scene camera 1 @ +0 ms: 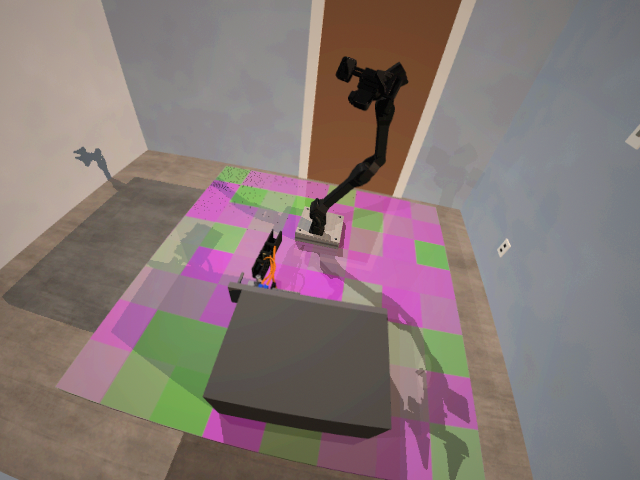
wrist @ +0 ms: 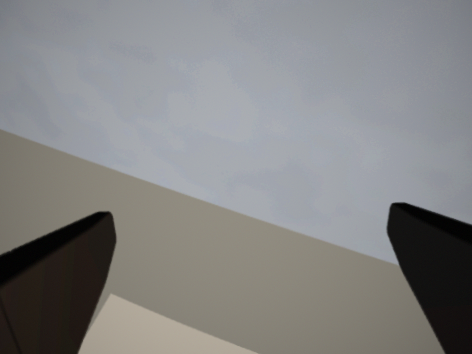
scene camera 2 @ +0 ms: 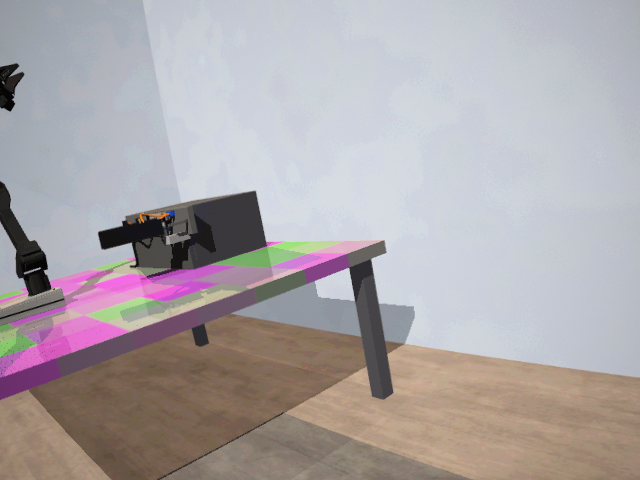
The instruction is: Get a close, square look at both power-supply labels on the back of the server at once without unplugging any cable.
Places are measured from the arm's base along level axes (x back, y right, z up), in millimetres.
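Where they show: gripper, fingertip midpoint: (scene camera 1: 361, 65) (wrist: 252, 222) (scene camera 2: 21, 68); arm's base at its link origin: (scene camera 1: 316, 229) (scene camera 2: 39, 292).
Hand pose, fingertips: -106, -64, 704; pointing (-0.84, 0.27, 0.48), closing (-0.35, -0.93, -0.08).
Each offset is from my fingertips to the centre of the thing, as dx, dy, dz. "pt": to the spot under its first point. Level surfaces: height alone.
The server, a dark grey box (scene camera 1: 305, 361) (scene camera 2: 232, 227), lies on the table, its back turned toward the arm's base. A black slotted bar (scene camera 1: 264, 259) (scene camera 2: 114, 237) sticks out from the back near one side. Orange cables @[pt -231, +161, -587] (scene camera 1: 273, 264) (scene camera 2: 149, 214) run along it to blue plugs @[pt -346, +152, -553] (scene camera 1: 264, 286) (scene camera 2: 171, 213) at the server's back. No power-supply label can be made out in any view. My gripper (scene camera 1: 352, 83) (scene camera 2: 19, 70) (wrist: 252, 222) is open and empty, high above the table and well apart from the server. The wrist view shows wall and no server.
The checkered pink and green table @[dz -752] (scene camera 1: 191, 330) (scene camera 2: 289, 258) carries the arm's pale base plate (scene camera 1: 334, 232) (scene camera 2: 54, 299) behind the server's back. A brown door (scene camera 1: 356, 31) stands behind the arm. Blue-grey walls (scene camera 1: 217, 77) (scene camera 2: 413, 155) surround the table.
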